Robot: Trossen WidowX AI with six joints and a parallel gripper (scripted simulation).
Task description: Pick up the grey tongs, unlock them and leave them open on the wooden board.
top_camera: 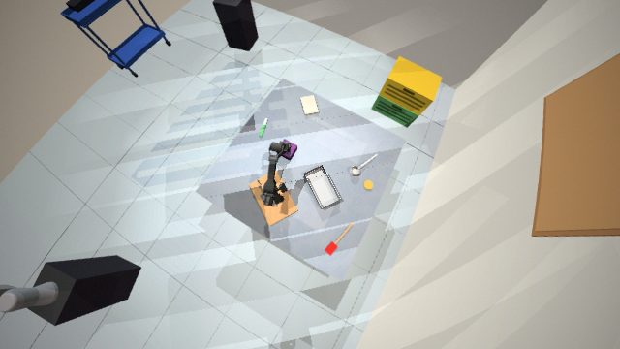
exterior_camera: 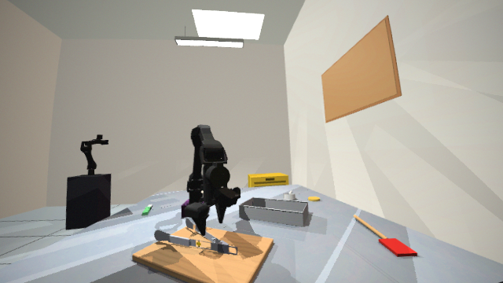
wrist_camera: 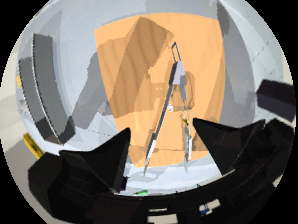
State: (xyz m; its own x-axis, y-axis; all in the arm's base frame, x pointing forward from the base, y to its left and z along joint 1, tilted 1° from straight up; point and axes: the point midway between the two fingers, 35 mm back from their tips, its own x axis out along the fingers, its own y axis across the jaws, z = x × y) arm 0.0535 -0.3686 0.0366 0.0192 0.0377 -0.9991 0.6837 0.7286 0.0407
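Right now the wooden board is 2 cm behind my gripper tip, 2 cm to the right of it and 5 cm below it. The rest, counted from my gripper tip: roasting tin 31 cm ahead, 17 cm to the left, 3 cm below; yellow disc 66 cm ahead, 31 cm to the left, 5 cm below; red spatula 54 cm ahead, 18 cm to the right, 5 cm below.
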